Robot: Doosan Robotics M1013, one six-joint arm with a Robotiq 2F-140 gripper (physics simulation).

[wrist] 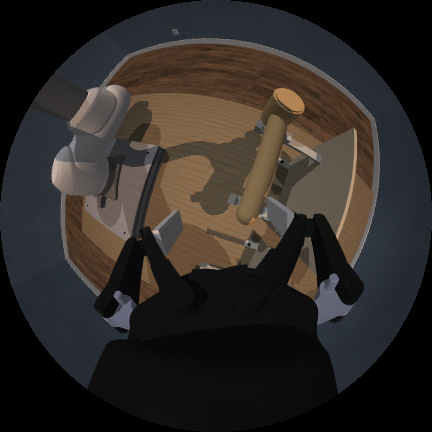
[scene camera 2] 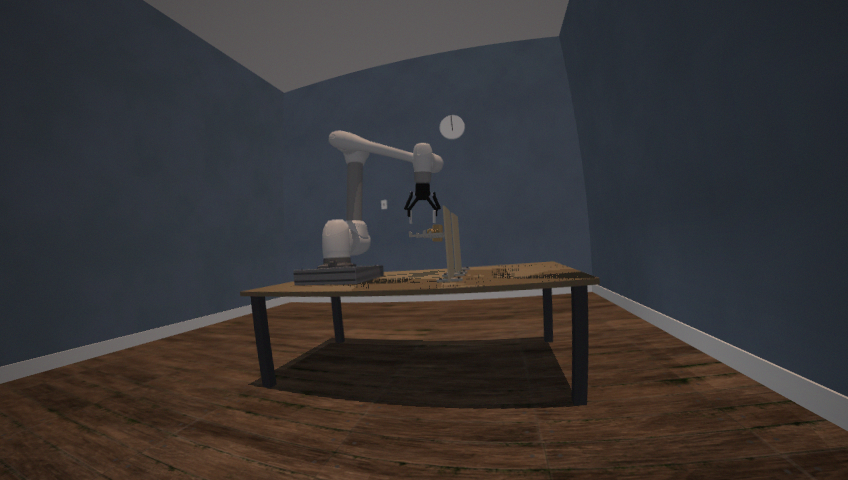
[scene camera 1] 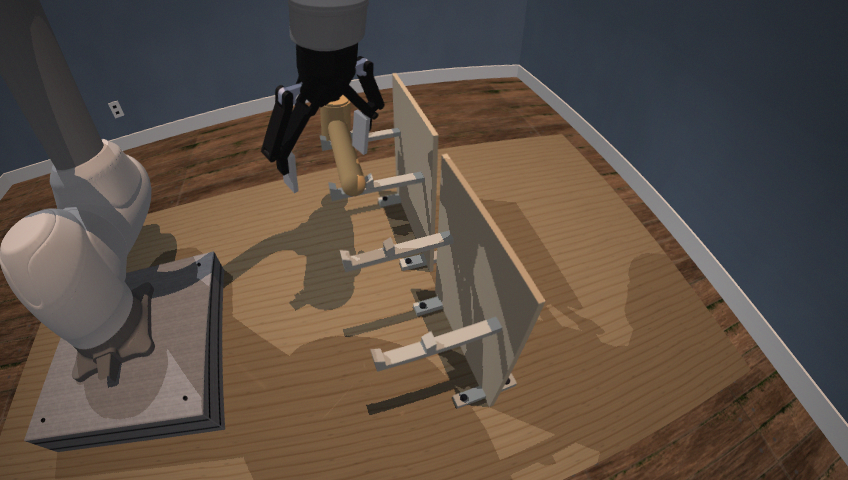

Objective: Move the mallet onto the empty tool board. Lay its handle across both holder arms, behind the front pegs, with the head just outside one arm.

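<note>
The tan wooden mallet lies on the far tool board. Its handle crosses both holder arms, between their front tips and middle pegs, and its head is at the far end, outside the far arm. The nearer tool board is empty, with two pale holder arms that carry raised front tips and middle pegs. My gripper is wide open, with nothing between its fingers. It hangs above the level of the mallet, fingers down, near the handle end. The gripper body hides part of the nearer board in the wrist view.
The arm's base plate stands on the wooden table, left of both boards. The boards stand upright in a row on small bolted feet. Their holder arms project toward the robot's side.
</note>
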